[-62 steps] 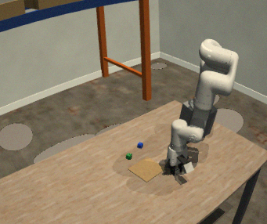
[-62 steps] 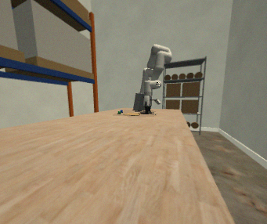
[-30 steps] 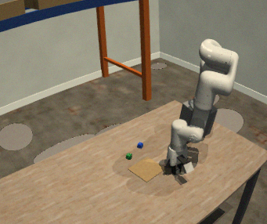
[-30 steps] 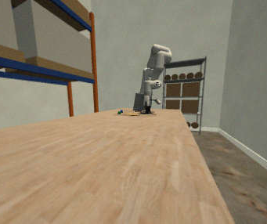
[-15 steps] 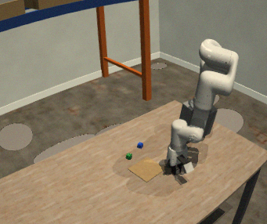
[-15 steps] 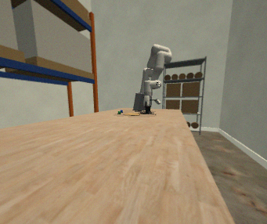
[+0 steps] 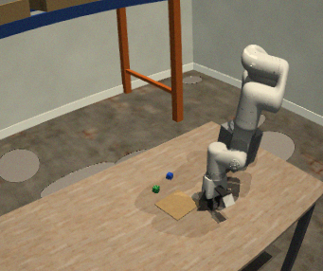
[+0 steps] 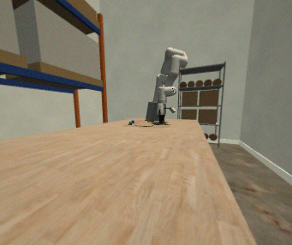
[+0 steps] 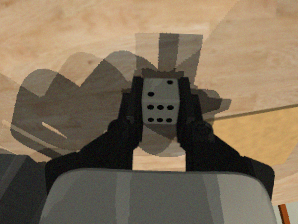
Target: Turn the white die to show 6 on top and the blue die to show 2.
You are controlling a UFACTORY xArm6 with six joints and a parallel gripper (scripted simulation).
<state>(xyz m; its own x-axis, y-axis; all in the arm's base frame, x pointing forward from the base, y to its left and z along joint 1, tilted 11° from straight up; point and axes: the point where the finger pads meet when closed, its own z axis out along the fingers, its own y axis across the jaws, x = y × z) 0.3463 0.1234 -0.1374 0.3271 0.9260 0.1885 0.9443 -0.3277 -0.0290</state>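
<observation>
Right now the tan mat is 80 mm ahead of my hand, 130 mm to the right of it and 30 mm below it. Round my hand: blue die: 40 mm behind, 290 mm to the right, 20 mm below; then green die: 70 mm ahead, 270 mm to the right, 20 mm below; then white die: 10 mm below.
</observation>
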